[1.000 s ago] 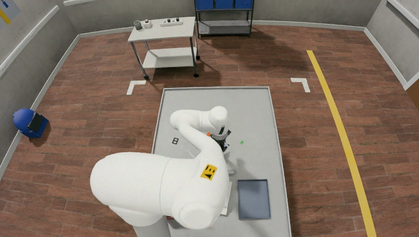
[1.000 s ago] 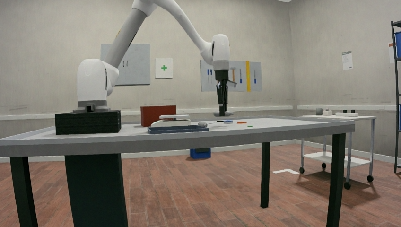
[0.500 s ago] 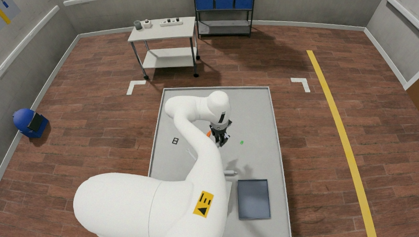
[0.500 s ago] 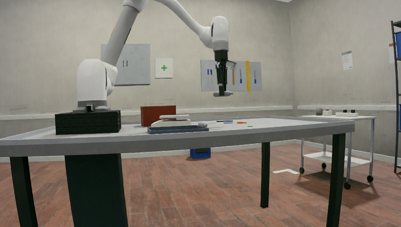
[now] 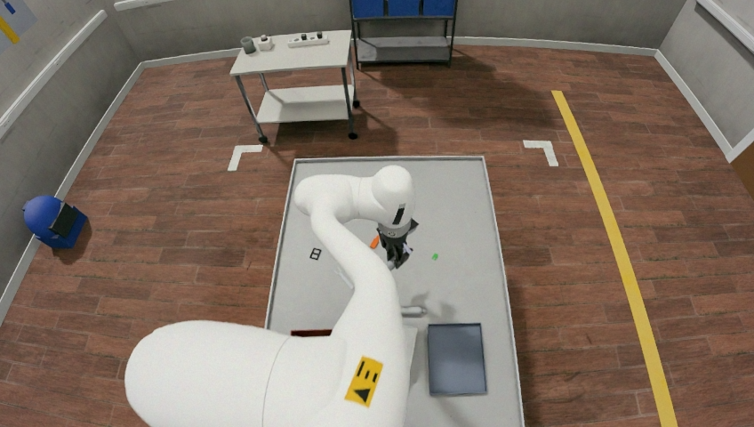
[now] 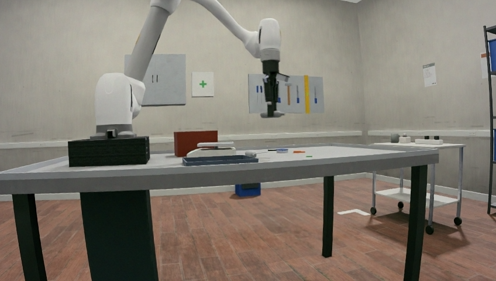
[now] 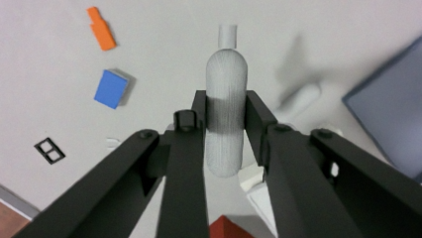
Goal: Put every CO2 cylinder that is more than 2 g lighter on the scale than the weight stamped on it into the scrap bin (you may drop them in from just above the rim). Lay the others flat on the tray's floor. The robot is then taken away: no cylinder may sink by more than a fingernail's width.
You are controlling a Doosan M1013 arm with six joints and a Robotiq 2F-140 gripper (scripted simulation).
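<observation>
The scale platform lies 250 mm behind my hand, 30 mm to the left of it and 150 mm below it. The rest, counted from my hand: grey CO2 cylinder 120 mm behind, 70 mm to the right, 200 mm below; blue block 110 mm ahead, 130 mm to the left, 190 mm below; green piece 100 mm ahead, 160 mm to the right, 200 mm below.
</observation>
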